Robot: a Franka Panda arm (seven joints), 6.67 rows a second.
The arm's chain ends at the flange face. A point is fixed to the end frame.
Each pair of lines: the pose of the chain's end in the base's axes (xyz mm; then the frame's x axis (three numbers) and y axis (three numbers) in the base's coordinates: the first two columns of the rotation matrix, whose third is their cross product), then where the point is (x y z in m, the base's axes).
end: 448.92 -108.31 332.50 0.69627 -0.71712 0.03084 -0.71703 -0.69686 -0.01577
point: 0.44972 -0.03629 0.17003
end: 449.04 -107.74 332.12 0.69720 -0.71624 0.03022 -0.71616 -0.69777 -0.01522
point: 0.44962 -0.03571 0.16965
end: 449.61 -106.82 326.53 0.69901 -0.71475 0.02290 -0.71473 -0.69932 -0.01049
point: 0.44865 -0.03448 0.16420
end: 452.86 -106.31 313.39 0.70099 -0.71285 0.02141 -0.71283 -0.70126 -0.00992
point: 0.45146 -0.03386 0.15111
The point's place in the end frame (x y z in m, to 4 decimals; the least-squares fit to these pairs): -0.0561 -0.0482 0.1616
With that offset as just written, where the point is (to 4 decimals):
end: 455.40 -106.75 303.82 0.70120 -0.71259 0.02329 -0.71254 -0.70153 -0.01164
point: 0.4544 -0.0343 0.1415
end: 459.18 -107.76 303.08 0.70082 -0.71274 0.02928 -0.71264 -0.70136 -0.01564
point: 0.4593 -0.0356 0.1407
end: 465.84 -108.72 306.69 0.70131 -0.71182 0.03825 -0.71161 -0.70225 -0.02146
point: 0.4676 -0.0369 0.1441
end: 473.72 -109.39 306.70 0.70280 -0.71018 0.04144 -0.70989 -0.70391 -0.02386
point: 0.4760 -0.0377 0.1441
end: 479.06 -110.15 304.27 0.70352 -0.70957 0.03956 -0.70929 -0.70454 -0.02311
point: 0.4809 -0.0383 0.1417
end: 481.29 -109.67 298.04 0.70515 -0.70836 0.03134 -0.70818 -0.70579 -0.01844
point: 0.4816 -0.0374 0.1357
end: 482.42 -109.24 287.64 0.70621 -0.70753 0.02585 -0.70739 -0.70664 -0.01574
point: 0.4816 -0.0366 0.1254
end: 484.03 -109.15 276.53 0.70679 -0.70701 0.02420 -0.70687 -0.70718 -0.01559
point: 0.4830 -0.0364 0.1144
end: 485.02 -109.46 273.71 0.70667 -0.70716 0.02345 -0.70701 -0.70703 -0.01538
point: 0.4839 -0.0366 0.1116
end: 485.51 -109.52 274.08 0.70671 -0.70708 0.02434 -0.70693 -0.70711 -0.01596
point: 0.4845 -0.0367 0.1120
